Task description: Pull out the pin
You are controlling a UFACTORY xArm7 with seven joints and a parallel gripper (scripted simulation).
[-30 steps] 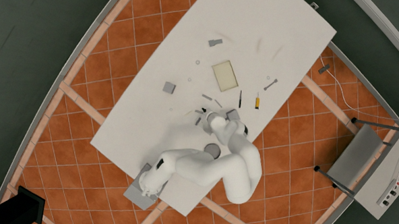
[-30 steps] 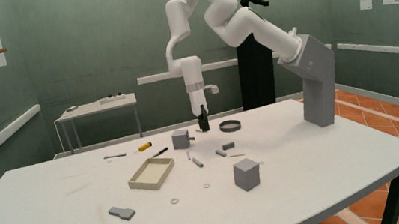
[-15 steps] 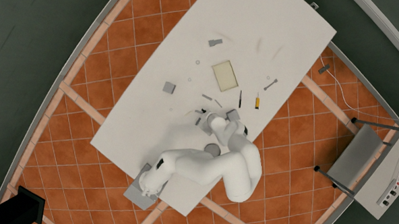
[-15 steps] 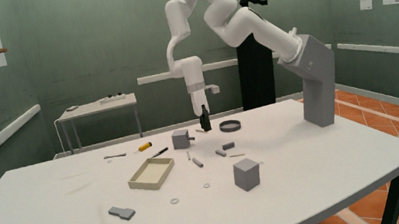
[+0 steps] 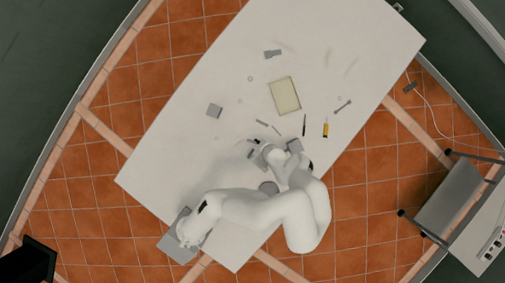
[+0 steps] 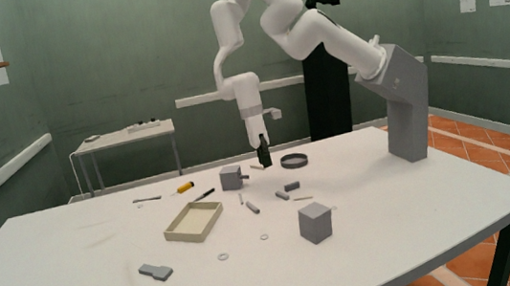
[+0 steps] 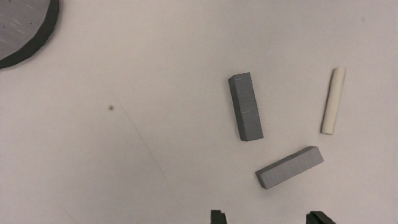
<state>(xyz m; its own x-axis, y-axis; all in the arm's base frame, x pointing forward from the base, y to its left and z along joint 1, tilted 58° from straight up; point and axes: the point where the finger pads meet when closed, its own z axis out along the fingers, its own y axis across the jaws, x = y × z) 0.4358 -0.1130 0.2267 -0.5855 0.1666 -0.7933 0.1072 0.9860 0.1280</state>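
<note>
The short grey pin lies 13 cm to the right of my hand, 9 cm below it and 3 cm ahead of it. The rest, counted from my hand: round dish 22 cm behind, 12 cm to the right, 11 cm below; cream tray 28 cm ahead, 11 cm below, 1 cm to the right; small pale peg 21 cm to the right, 12 cm below, 10 cm behind.
</note>
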